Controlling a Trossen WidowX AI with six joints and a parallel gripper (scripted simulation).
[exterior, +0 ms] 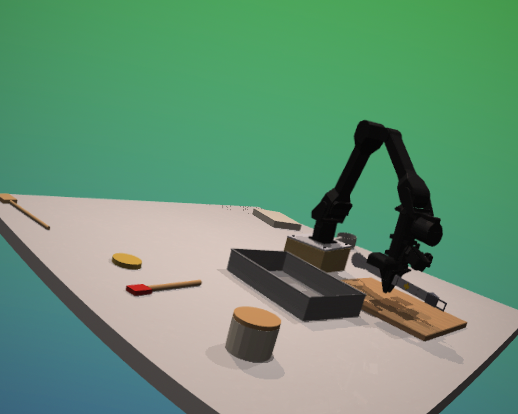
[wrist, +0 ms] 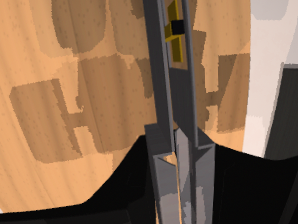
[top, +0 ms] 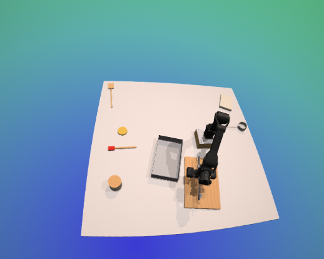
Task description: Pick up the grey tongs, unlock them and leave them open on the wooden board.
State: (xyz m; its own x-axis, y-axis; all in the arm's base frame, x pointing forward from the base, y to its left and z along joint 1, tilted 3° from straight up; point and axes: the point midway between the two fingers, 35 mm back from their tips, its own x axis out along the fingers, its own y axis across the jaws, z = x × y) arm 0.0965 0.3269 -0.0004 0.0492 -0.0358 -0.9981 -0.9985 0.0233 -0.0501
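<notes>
My gripper tip is now 4 cm past the wooden board, 3 cm above it and 1 cm to the right of it. Also, from my gripper tip: yellow lock piece 5 cm to the left, 4 cm above; lidded grey jar 52 cm ahead, 8 cm to the left, 1 cm below; roasting tin 20 cm ahead, 14 cm to the right, 1 cm below.
</notes>
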